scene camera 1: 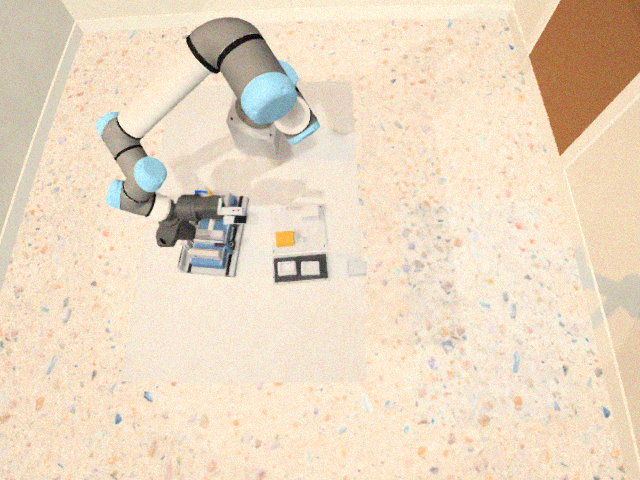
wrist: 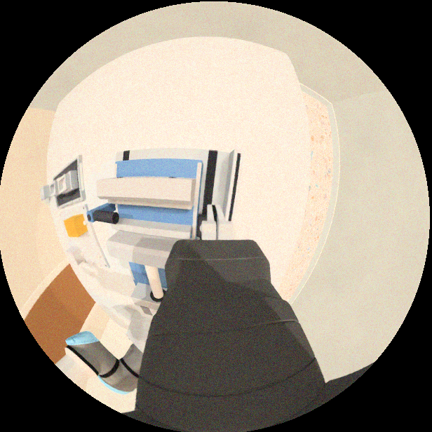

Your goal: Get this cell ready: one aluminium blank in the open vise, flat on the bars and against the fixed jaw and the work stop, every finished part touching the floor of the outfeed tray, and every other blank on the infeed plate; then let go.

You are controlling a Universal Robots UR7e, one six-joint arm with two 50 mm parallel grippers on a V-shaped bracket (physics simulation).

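Frame: origin at the arm's base, x right, y ahead, z up, level; centimetres.
Seen in the pictures: hand at its tool point: (scene camera 1: 188,245).
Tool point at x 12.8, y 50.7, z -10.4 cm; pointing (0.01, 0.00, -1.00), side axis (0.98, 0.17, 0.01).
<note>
Offsets run from my tool point to a thing's middle. "pt": to the spot under its first point.
The vise @(dz -0.3, dx -6.3, dy -7.3 cm) (scene camera 1: 207,262) (wrist: 150,167) has a blue body and two pale jaws. Blue bed and a pale strip show between the jaws; a blank does not show there. My gripper (scene camera 1: 234,219) (wrist: 216,222) is low beside one end of the vise, its two pale fingers together, with no part visible between them. Two pale square pieces, one @(dz -2.9, dx -34.2, dy +1.0 cm) (scene camera 1: 286,268) left and one @(dz -2.9, dx -41.9, dy -0.4 cm) (scene camera 1: 311,268) right, sit in the dark two-pocket plate (scene camera 1: 298,268). An orange block @(dz -2.7, dx -31.4, dy -8.9 cm) (scene camera 1: 284,238) (wrist: 76,225) rests on the pale tray @(pt dz -4.5, dx -43.8, dy -16.2 cm) (scene camera 1: 326,227), whose exact kind I cannot tell.
A pale flat square @(pt dz -1.7, dx -56.9, dy -3.0 cm) (scene camera 1: 356,266) lies right of the dark plate. A small blue and orange item @(pt dz +5.5, dx -1.4, dy -17.8 cm) (scene camera 1: 202,192) shows behind the vise, partly hidden by the arm. A black cylinder (wrist: 105,216) sticks out from the vise's side. The robot base (scene camera 1: 258,139) stands behind the tray.
</note>
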